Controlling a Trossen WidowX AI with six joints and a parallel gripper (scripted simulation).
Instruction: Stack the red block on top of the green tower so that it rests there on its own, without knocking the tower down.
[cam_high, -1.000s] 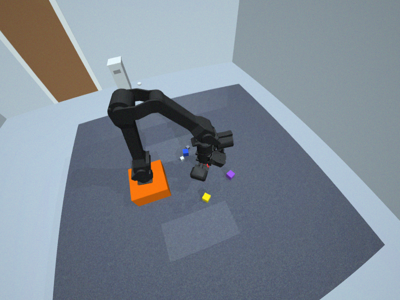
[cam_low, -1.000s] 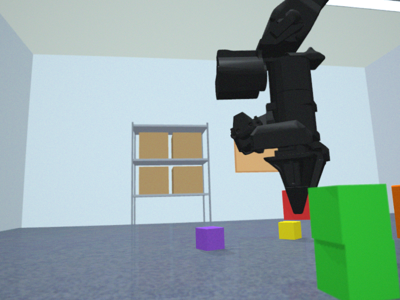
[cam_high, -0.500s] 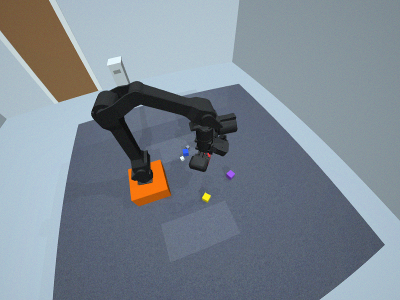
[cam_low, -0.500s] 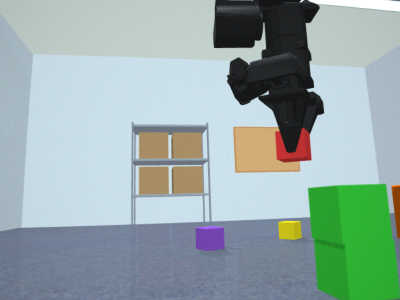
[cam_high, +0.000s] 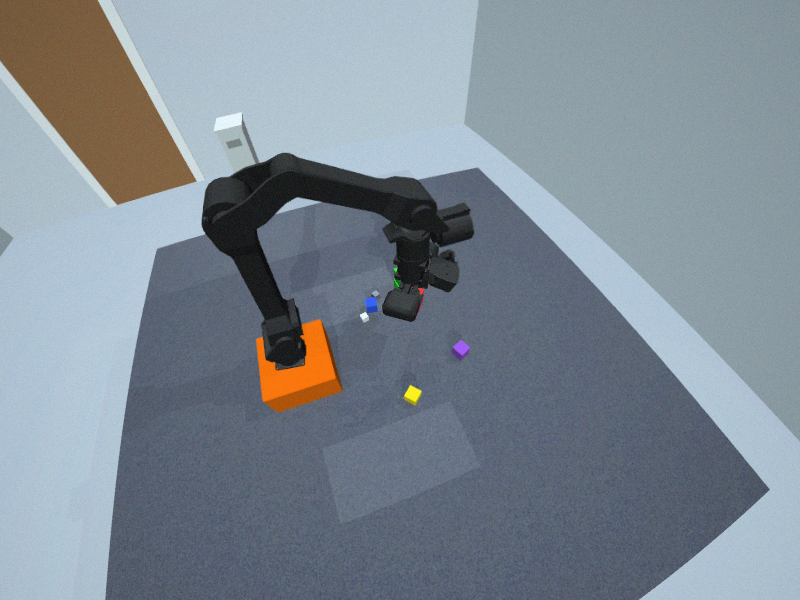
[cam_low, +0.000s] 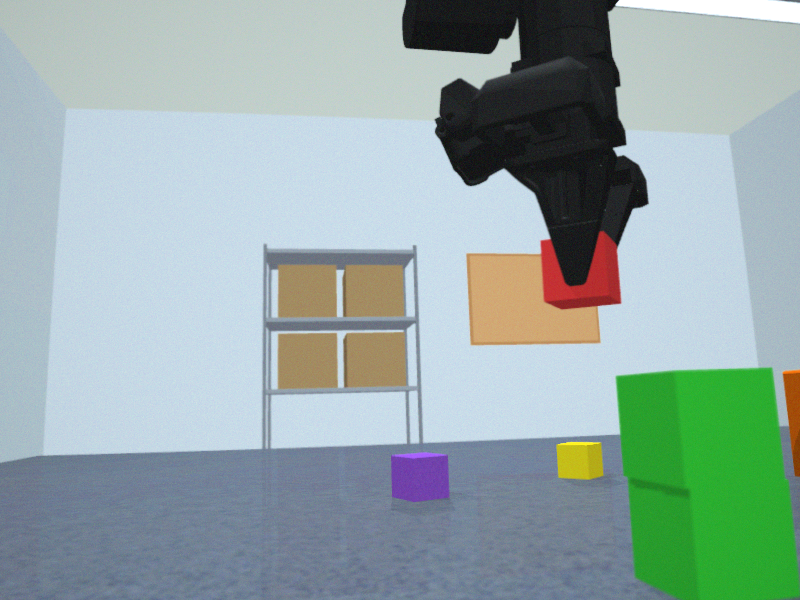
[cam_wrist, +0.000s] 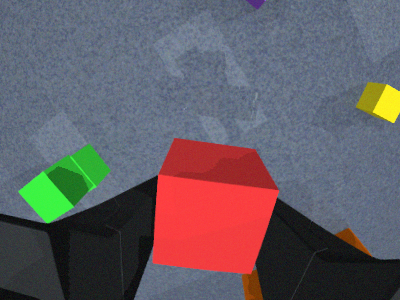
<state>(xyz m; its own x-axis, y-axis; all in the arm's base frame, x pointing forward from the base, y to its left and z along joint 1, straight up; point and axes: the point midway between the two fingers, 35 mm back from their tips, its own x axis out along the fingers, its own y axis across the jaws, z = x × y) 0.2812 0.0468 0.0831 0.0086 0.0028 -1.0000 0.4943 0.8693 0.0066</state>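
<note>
The blue block is 9 cm behind my gripper tip, 10 cm to the left of it and 11 cm below it. From my gripper tip the other things lie so: small white block: 11 cm behind, 6 cm to the left, 12 cm below; red block: 1 cm above; purple block: 10 cm ahead, 8 cm to the right, 11 cm below.
</note>
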